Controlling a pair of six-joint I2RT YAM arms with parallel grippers.
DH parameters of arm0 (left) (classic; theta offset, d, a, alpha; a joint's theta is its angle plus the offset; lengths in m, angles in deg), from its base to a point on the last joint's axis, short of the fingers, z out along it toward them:
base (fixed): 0 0 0 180
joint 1: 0 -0.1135 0.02 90
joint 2: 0 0 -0.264 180
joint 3: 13.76 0 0.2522 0
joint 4: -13.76 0 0.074 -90
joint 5: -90 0 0 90
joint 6: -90 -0.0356 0 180
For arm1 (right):
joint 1: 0 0.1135 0.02 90
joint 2: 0 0 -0.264 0
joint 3: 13.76 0 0.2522 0
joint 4: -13.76 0 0.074 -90
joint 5: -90 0 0 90
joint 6: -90 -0.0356 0 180
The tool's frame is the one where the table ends.
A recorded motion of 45 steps. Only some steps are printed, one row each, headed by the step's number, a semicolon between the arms.
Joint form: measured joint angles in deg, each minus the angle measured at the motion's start. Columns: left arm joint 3, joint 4, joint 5, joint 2, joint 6, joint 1; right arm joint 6, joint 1, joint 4, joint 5, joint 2, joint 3.
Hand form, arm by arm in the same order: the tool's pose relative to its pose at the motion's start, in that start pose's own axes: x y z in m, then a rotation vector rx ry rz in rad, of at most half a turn. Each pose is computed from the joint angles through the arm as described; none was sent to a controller.
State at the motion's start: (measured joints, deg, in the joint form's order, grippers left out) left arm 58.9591 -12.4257 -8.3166 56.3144 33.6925 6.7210; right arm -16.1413 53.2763 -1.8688 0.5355 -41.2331 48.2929
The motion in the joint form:
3: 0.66 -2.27 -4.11 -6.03 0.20 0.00; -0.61 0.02 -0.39 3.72 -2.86 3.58
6: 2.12 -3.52 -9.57 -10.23 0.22 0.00; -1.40 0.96 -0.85 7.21 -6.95 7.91
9: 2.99 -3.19 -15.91 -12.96 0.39 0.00; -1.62 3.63 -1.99 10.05 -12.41 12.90
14: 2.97 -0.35 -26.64 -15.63 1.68 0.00; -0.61 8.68 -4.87 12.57 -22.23 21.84
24: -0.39 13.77 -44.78 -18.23 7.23 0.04; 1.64 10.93 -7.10 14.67 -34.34 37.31
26: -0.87 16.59 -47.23 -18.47 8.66 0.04; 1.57 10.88 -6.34 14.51 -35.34 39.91
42: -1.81 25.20 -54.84 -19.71 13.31 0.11; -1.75 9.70 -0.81 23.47 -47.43 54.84
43: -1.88 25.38 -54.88 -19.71 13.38 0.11; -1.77 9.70 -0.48 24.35 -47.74 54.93
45: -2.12 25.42 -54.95 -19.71 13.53 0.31; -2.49 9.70 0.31 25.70 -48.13 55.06
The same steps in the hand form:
3: -0.0074 -0.0139 -0.0337 0.1018 -0.0232 0.0104; -0.0114 0.0057 0.0088 -0.0642 0.0130 0.0104
6: -0.0143 -0.0273 -0.0613 0.2221 -0.0321 0.0312; -0.0219 0.0140 0.0229 -0.1370 0.0394 0.0258
9: -0.0179 -0.0376 -0.0808 0.3491 -0.0239 0.0559; -0.0273 0.0276 0.0435 -0.2207 0.0941 0.0356
14: -0.0188 -0.0487 -0.1002 0.5490 0.0152 0.0899; -0.0294 0.0545 0.0813 -0.3298 0.1918 0.0282
24: -0.0168 -0.0605 -0.1191 0.8987 0.0747 0.1713; -0.0541 0.0815 0.1278 -0.4120 0.1857 -0.0078
26: -0.0170 -0.0623 -0.1221 0.9478 0.0822 0.1849; -0.0655 0.0847 0.1303 -0.4192 0.1450 -0.0085
42: -0.0181 -0.0688 -0.1373 1.0979 0.1066 0.2476; -0.0919 0.0991 0.1785 -0.5863 0.0549 0.0297
43: -0.0180 -0.0687 -0.1372 1.0990 0.1064 0.2479; -0.0909 0.0996 0.1800 -0.6015 0.0575 0.0288
45: -0.0171 -0.0683 -0.1364 1.1011 0.1131 0.2436; -0.0904 0.1005 0.1816 -0.6263 0.0593 0.0380

